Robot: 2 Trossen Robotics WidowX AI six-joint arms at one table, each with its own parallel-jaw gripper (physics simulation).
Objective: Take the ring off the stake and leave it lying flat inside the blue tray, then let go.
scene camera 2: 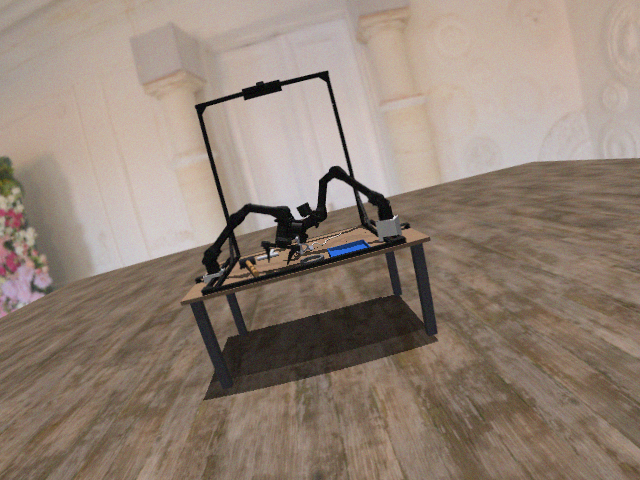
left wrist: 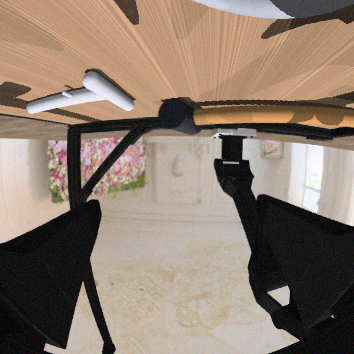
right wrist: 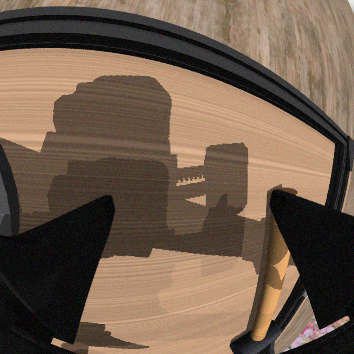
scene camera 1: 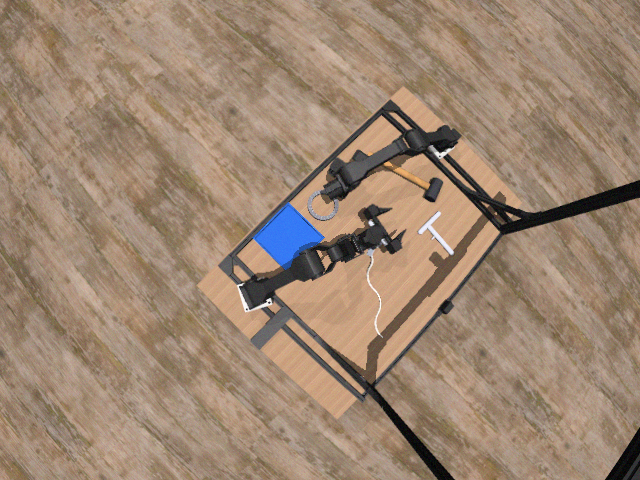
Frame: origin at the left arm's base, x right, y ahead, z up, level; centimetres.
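Where they show: left gripper, fingertip midpoint: [scene camera 1: 398, 218]; right gripper, fingertip midpoint: [scene camera 2: 278, 263] [right wrist: 193, 201]; left arm's base, link origin: [scene camera 2: 386, 218] [scene camera 1: 254, 294]; right arm's base, link origin: [scene camera 2: 214, 272] [scene camera 1: 440, 143].
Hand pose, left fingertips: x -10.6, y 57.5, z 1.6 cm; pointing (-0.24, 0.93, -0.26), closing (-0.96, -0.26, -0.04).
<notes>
Things, the pixels of their centre, and the offset from my left fingertips. "pt": a spot on its surface instead. Level surfaces: height alone.
- grey ring, body centre: [scene camera 1: 323, 205] [scene camera 2: 312, 259] dx -14.8, dy -23.5, dz -11.0 cm
- wooden table, surface height: dz -11.7 cm
- blue tray, body centre: [scene camera 1: 288, 237] [scene camera 2: 348, 249] dx -6.3, dy -39.9, dz -10.6 cm
- hammer, body centre: [right wrist: 268, 299] [scene camera 1: 403, 173] [scene camera 2: 251, 266] dx -18.1, dy +11.9, dz -9.8 cm
- white T-shaped piece, body centre: [scene camera 1: 442, 236] [scene camera 2: 269, 253] dx +11.1, dy +19.1, dz -10.8 cm
- white cord, surface spot: [scene camera 1: 377, 294] pt dx +24.4, dy -13.9, dz -11.2 cm
A grey ring [scene camera 1: 323, 206] [scene camera 2: 311, 258] lies on the wooden table [scene camera 1: 337, 314], just beside the corner of the blue tray [scene camera 1: 288, 234] [scene camera 2: 349, 248]. I cannot make out a stake inside the ring. My right gripper [scene camera 1: 328, 191] [right wrist: 193, 201] is open and empty, and hovers over the ring's far edge. Only a sliver of the ring [right wrist: 4, 211] shows at the left edge of the right wrist view. My left gripper [scene camera 1: 390, 223] [left wrist: 179, 211] is open and empty, above the middle of the table and well apart from the ring.
A hammer [scene camera 1: 413, 178] [left wrist: 263, 116] [right wrist: 274, 277] lies near the right arm's base. A white T-shaped piece [scene camera 1: 435, 231] [left wrist: 81, 95] lies at the right. A white cord [scene camera 1: 375, 295] trails across the table. A black frame [scene camera 1: 361, 130] borders the table.
</notes>
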